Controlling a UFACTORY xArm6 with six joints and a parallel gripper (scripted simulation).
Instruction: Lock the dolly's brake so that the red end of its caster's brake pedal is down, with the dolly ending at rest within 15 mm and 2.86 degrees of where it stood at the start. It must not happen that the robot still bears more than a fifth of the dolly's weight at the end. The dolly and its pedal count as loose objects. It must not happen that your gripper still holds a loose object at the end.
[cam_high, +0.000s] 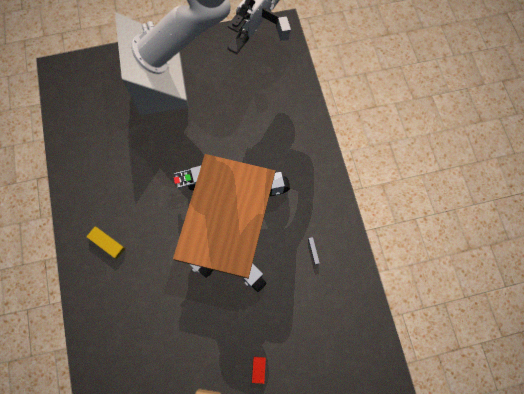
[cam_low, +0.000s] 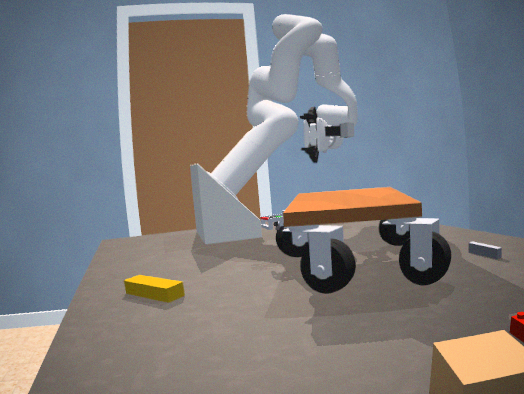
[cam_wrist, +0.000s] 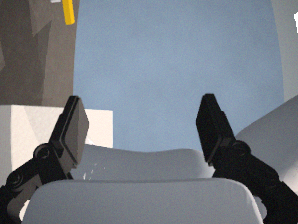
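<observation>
Now: hand 27 cm short of the pedal, 24 cm to the left of it and 19 cm above it. From my hand the other things lie so: grey bar 56 cm ahead, 5 cm to the left, 26 cm below; then red block 82 cm ahead, 20 cm to the right, 26 cm below; then yellow block 35 cm ahead, 51 cm to the right, 26 cm below.
</observation>
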